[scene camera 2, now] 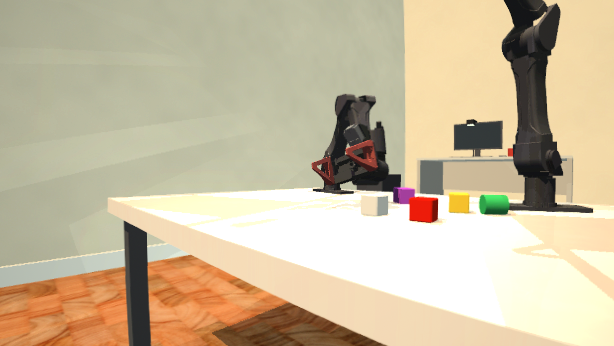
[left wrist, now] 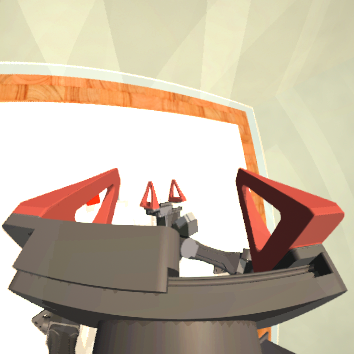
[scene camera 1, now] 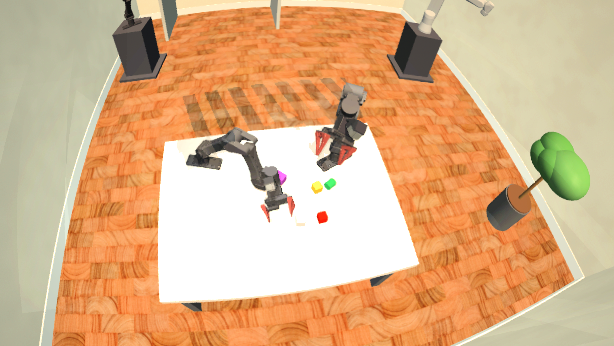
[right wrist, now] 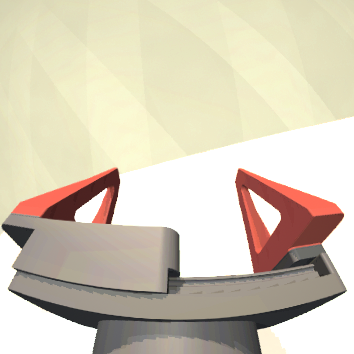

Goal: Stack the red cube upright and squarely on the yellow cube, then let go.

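Observation:
The red cube [scene camera 1: 322, 217] [scene camera 2: 423, 209] sits flat on the white table [scene camera 1: 215, 270] [scene camera 2: 300, 260], apart from the yellow cube [scene camera 1: 317, 187] [scene camera 2: 459, 202], which also stands flat with its top bare. Part of the red cube [left wrist: 93, 200] shows through a finger's opening in the left wrist view. My left gripper [scene camera 1: 330, 157] is open and empty, raised above the table's back right part in scene camera 1. My right gripper [scene camera 1: 280, 218] [scene camera 2: 343, 167] [left wrist: 162, 179] [right wrist: 177, 174] is open and empty, low over the table, to the left of the red cube in scene camera 1.
A green cylinder [scene camera 1: 330, 184] [scene camera 2: 494, 204] lies on its side close to the yellow cube. A white cube [scene camera 1: 300, 223] [scene camera 2: 374, 205] sits between my right gripper and the red cube. A purple block [scene camera 1: 282, 177] [scene camera 2: 404, 195] is beside my right arm, partly hidden in scene camera 1.

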